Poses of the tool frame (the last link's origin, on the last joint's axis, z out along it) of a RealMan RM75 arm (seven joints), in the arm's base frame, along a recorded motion.
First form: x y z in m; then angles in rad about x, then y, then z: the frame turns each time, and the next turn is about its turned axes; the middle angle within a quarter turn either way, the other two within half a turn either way.
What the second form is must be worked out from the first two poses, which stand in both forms.
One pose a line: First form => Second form
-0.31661 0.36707 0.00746 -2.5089 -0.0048 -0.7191 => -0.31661 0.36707 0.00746 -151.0 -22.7 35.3
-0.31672 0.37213 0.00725 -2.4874 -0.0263 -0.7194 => -0.31672 0.37213 0.00725 -149.3 -22.7 35.4
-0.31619 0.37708 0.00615 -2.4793 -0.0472 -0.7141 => -0.31619 0.37708 0.00615 -148.2 -22.0 35.5
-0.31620 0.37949 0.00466 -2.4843 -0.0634 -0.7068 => -0.31620 0.37949 0.00466 -147.8 -21.0 35.6
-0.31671 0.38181 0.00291 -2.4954 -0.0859 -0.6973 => -0.31671 0.38181 0.00291 -147.6 -19.5 35.9
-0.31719 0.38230 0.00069 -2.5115 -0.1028 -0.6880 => -0.31719 0.38230 0.00069 -147.7 -18.1 36.1
